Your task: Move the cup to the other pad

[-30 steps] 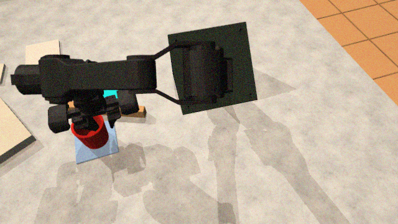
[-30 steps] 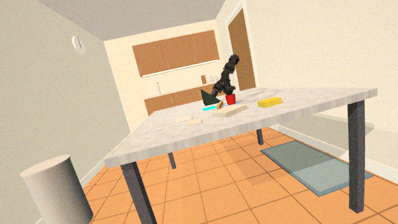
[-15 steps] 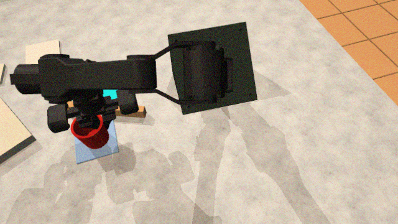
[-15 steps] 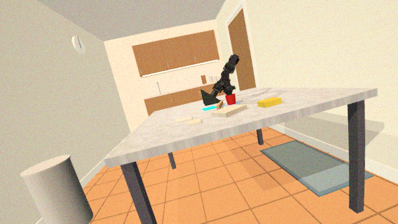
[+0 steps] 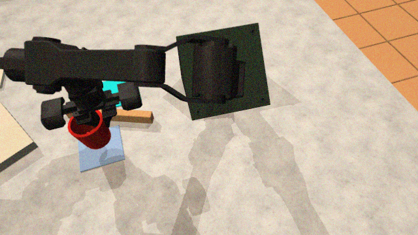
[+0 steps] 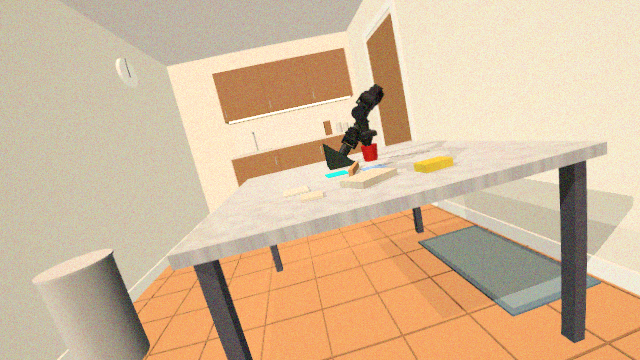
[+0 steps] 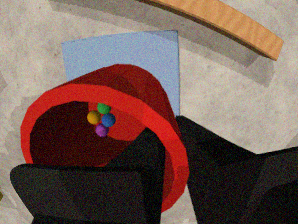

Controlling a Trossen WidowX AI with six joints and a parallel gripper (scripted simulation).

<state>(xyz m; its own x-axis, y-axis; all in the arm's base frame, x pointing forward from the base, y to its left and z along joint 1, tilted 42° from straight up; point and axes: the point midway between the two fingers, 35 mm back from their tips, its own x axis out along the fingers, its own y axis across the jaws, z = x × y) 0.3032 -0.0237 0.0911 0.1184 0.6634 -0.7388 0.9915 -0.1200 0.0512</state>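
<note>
Now: gripper tip 160 mm to the left of the cyan pad, 80 mm above it and 40 mm past it. From my gripper tip the other things lie so: red cup (30 mm ahead); then light blue pad (80 mm below, 30 mm ahead); then wooden bar (80 mm to the right, 70 mm below).
</note>
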